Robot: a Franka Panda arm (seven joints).
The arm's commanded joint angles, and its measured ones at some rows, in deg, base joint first. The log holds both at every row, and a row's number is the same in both.
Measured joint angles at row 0:
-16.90 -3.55 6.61 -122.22 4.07 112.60 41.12
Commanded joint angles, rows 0 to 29:
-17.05 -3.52 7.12 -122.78 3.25 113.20 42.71
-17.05 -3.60 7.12 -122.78 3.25 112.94 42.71
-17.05 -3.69 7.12 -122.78 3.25 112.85 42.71
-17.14 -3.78 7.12 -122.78 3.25 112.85 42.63
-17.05 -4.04 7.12 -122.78 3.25 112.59 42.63
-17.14 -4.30 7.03 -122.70 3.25 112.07 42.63
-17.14 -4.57 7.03 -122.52 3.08 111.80 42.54
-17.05 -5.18 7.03 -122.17 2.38 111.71 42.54
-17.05 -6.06 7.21 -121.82 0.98 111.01 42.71
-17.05 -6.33 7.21 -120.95 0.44 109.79 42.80
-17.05 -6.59 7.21 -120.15 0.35 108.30 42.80
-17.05 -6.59 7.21 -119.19 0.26 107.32 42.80
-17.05 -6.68 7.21 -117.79 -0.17 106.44 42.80
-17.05 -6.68 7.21 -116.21 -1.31 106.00 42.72
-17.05 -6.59 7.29 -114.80 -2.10 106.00 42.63
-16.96 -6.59 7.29 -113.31 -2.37 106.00 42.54
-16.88 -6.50 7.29 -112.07 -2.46 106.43 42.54
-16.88 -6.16 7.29 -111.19 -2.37 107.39 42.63
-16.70 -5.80 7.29 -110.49 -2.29 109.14 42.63
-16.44 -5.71 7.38 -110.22 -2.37 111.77 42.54
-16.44 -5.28 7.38 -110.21 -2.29 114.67 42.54
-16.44 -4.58 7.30 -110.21 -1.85 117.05 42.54
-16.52 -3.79 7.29 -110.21 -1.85 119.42 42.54
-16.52 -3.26 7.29 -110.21 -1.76 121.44 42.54
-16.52 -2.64 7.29 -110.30 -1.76 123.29 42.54
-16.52 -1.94 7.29 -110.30 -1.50 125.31 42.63
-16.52 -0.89 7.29 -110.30 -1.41 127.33 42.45
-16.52 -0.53 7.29 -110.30 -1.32 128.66 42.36
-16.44 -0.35 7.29 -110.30 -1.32 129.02 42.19
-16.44 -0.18 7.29 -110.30 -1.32 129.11 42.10
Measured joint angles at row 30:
-16.58 -1.32 7.02 -111.32 -1.14 127.60 41.13
